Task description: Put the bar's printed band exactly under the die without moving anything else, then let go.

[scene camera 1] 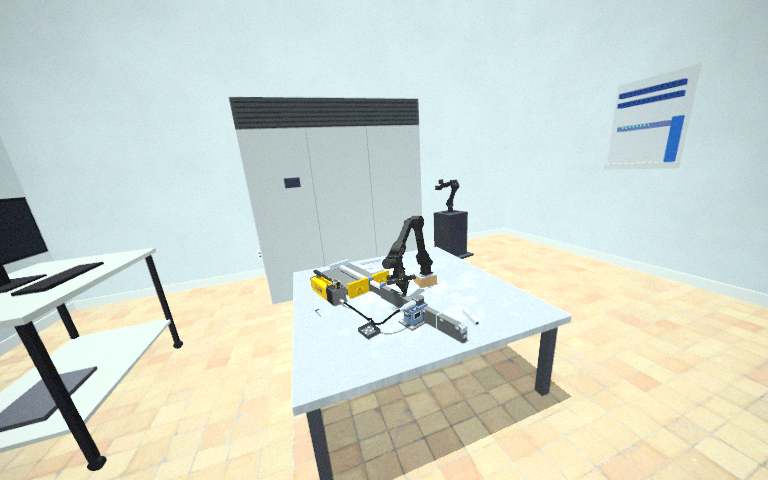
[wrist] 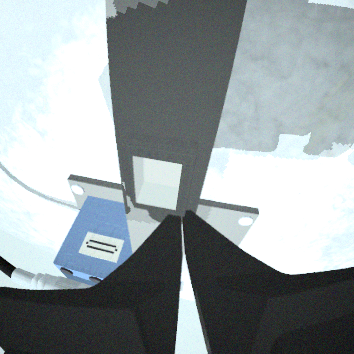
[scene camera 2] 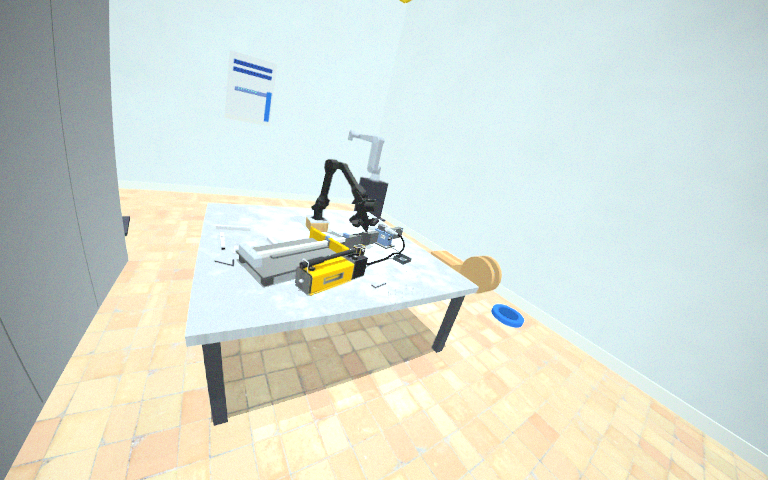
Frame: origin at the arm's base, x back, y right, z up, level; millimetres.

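Where they show: gripper, between the fingertips: (scene camera 1: 405,295) (wrist: 180,219) (scene camera 2: 366,232); arm's base, origin of its link: (scene camera 1: 426,273) (scene camera 2: 317,218).
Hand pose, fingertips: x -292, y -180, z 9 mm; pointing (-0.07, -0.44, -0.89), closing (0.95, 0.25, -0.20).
Things, the pixels of their centre, and the offset from my fingertips. "spot": a spot on its surface instead. Level surfaces: height alone.
- blue unit, a spot on its surface: (wrist: 103,217) spot: dx -60, dy -102, dz -47 mm
- yellow unit, middle of its body: (scene camera 2: 333,267) (scene camera 1: 326,285) dx -305, dy +434, dz -12 mm
- long grey bed, height of its surface: dz -27 mm
- small dark box, a spot on its surface: (scene camera 1: 368,329) spot: dx -261, dy -54, dz -76 mm
- white rod, middle of its body: (scene camera 1: 470,316) dx +201, dy -273, dz -67 mm
A long dark grey bar (scene camera 1: 451,327) (wrist: 170,75) lies across the table and passes beside a blue unit (scene camera 1: 414,315) (scene camera 2: 385,236) (wrist: 103,217). A thin light line crosses the bar near its right end in scene camera 1; I cannot tell whether it is the printed band. The die cannot be made out for certain. My gripper (scene camera 1: 403,293) (scene camera 2: 366,229) (wrist: 180,219) is shut and empty, pointing down at the bar on the yellow guards' side of the blue unit. In the wrist view, its tips overlap the near edge of a dark frame with a square opening; contact cannot be told.
A yellow unit (scene camera 1: 320,287) (scene camera 2: 330,276) stands beside a long grey bed (scene camera 2: 261,270) with yellow guards (scene camera 1: 357,288). A black cable runs near the small dark box (scene camera 1: 368,329) (scene camera 2: 401,258). A white rod (scene camera 1: 470,316) lies beyond the bar. Mounting plates (wrist: 227,223) flank the opening.
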